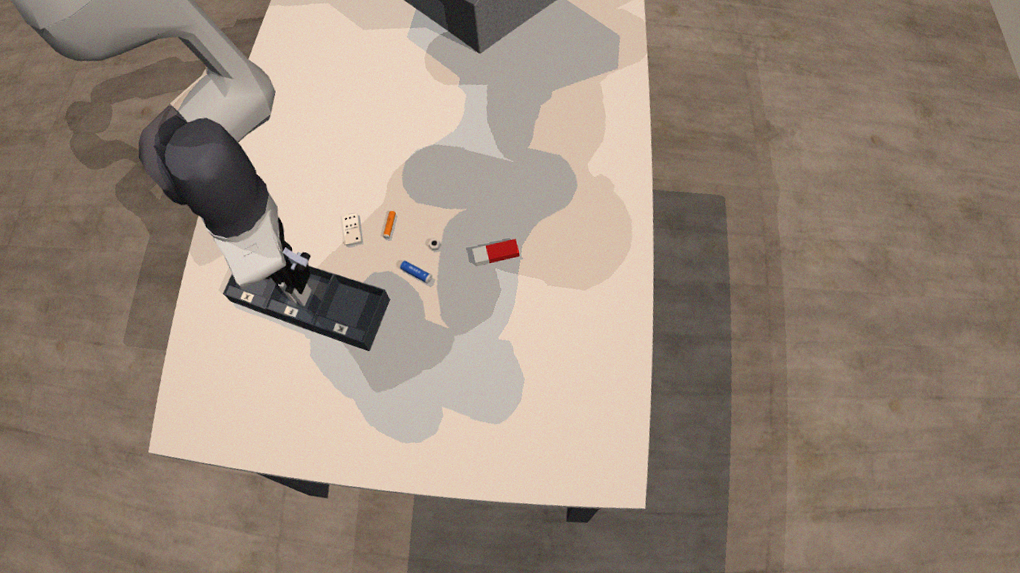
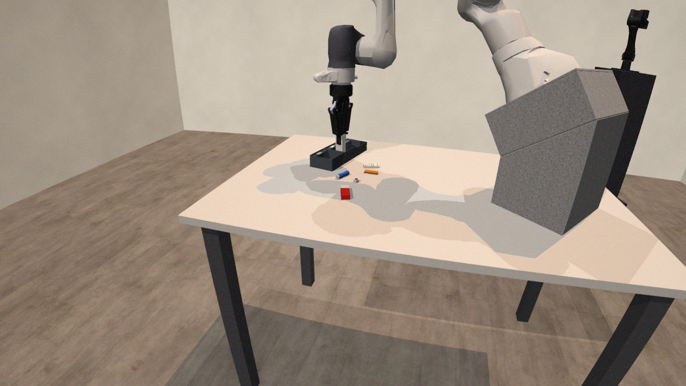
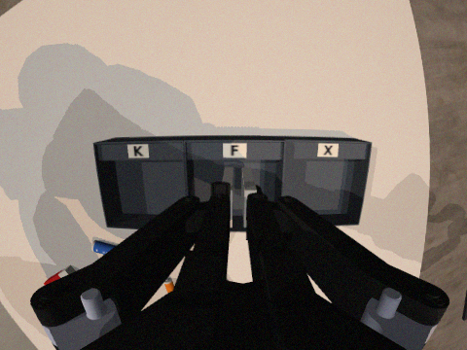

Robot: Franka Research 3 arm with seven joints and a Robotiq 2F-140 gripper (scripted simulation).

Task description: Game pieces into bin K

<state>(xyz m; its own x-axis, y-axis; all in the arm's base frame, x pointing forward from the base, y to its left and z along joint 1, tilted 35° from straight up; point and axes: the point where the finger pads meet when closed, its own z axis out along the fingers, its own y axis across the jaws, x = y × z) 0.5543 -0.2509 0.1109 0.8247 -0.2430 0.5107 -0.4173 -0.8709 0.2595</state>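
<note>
Right now my hand is 30 mm above the tray. Also, from my hand: orange battery: 140 mm to the left, 100 mm behind, 40 mm below; blue battery: 180 mm to the left, 40 mm below, 20 mm behind; white domino: 100 mm behind, 80 mm to the left, 40 mm below.
</note>
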